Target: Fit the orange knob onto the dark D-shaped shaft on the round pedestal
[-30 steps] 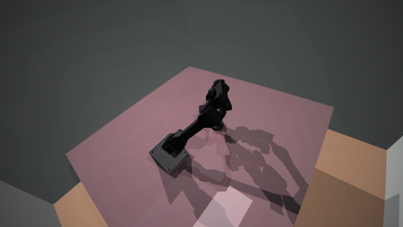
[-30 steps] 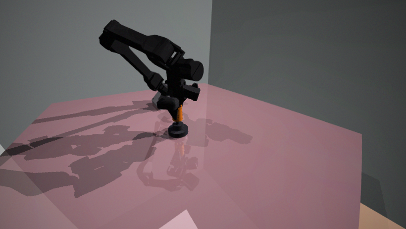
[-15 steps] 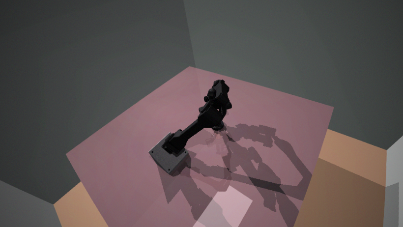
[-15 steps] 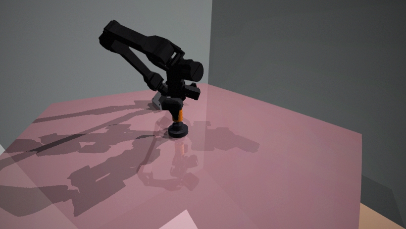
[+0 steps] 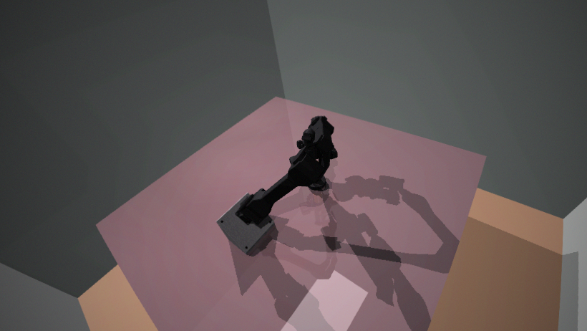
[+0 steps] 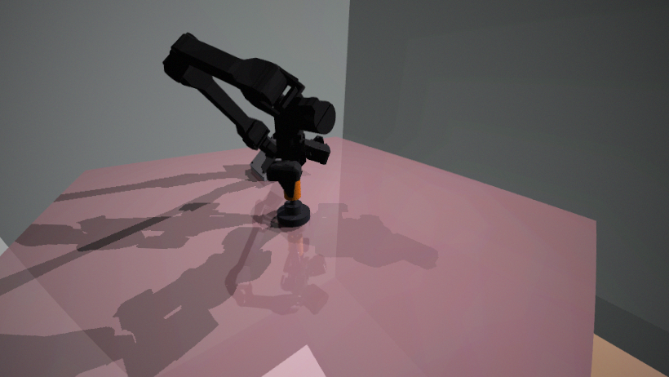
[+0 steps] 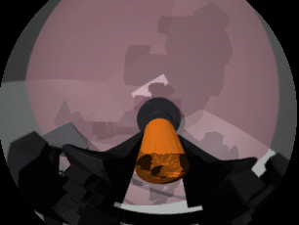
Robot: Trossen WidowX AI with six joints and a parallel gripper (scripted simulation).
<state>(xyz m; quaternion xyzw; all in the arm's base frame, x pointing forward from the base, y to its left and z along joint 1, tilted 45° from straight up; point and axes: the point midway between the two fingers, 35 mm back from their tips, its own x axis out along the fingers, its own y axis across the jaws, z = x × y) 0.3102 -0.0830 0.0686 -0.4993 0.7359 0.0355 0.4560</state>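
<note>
Right now my gripper tip is 20 mm below the orange knob. Round my gripper tip: dark round pedestal (40 mm below).
</note>
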